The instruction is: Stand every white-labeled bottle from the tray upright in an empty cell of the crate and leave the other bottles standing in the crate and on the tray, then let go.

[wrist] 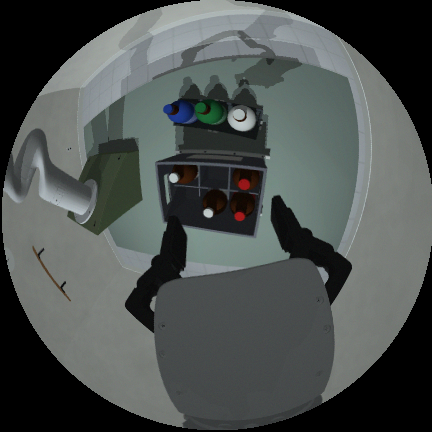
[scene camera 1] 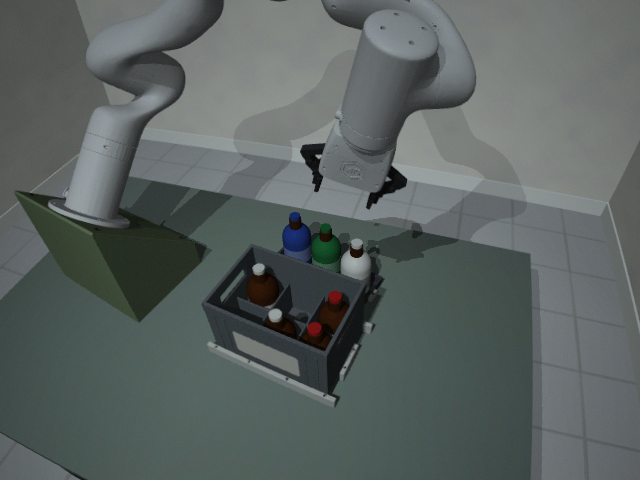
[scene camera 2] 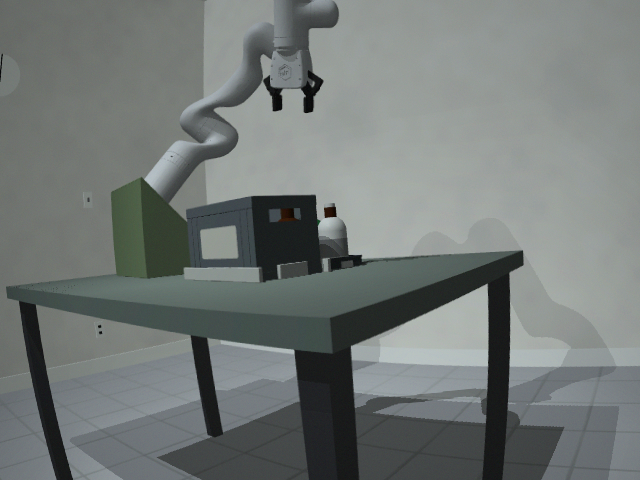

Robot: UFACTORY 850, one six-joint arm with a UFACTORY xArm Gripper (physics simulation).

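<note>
The white-labeled bottle (scene camera 1: 355, 266) (scene camera 2: 332, 229) (wrist: 242, 120) stands upright on the tray (scene camera 1: 376, 283) (scene camera 2: 354, 259), beside a green bottle (scene camera 1: 325, 251) (wrist: 210, 112) and a blue bottle (scene camera 1: 296, 239) (wrist: 181, 112). The crate (scene camera 1: 219, 325) (scene camera 2: 284, 249) (wrist: 210, 230) holds two white-capped brown bottles (scene camera 1: 262, 289) (wrist: 214, 200) and two red-capped brown bottles (scene camera 1: 333, 311) (wrist: 242, 204). In the wrist view, its tray-side middle cell and opposite left cell are empty. My gripper (scene camera 1: 342, 198) (scene camera 2: 292, 110) (wrist: 225, 216) is open and empty, high above the crate and tray.
Pale strips (scene camera 1: 273, 374) (scene camera 2: 222, 274) lie along the crate's base on the table (scene camera 1: 439, 372) (scene camera 2: 413, 284). The green wedge-shaped robot base (scene camera 1: 118, 273) (scene camera 2: 134, 232) (wrist: 117, 180) stands to the left of the crate.
</note>
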